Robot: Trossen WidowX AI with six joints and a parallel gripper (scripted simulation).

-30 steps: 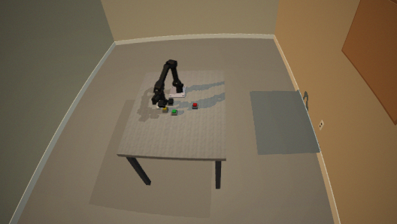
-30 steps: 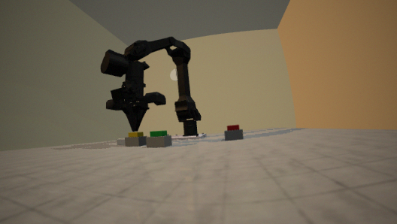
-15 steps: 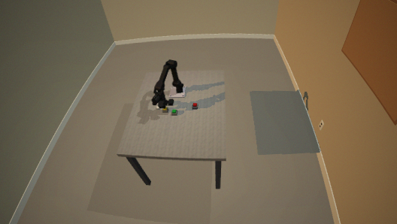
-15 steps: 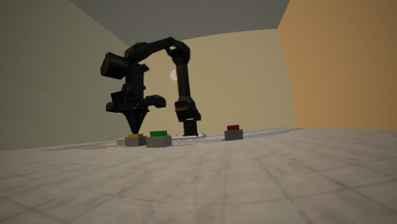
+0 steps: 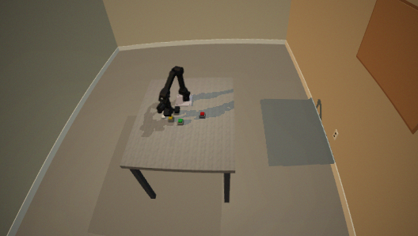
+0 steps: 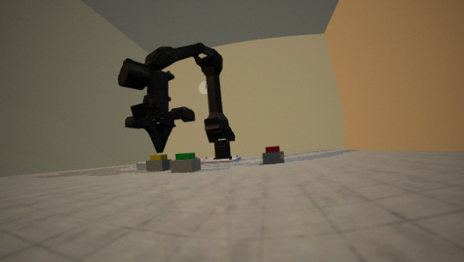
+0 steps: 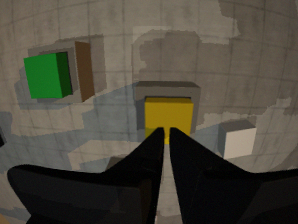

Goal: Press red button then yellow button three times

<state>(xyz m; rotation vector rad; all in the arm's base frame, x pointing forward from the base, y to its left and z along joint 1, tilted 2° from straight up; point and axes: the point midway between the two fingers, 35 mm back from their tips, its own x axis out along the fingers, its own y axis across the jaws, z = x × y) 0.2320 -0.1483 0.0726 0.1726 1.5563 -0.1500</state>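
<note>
Now: the yellow button 10 mm below my gripper tip. Also, from my gripper tip: green button (80 mm to the left, 60 mm ahead, 10 mm below); purple button (70 mm behind, 50 mm to the left, 10 mm below); small white block (70 mm to the right, 40 mm behind, 30 mm below).
</note>
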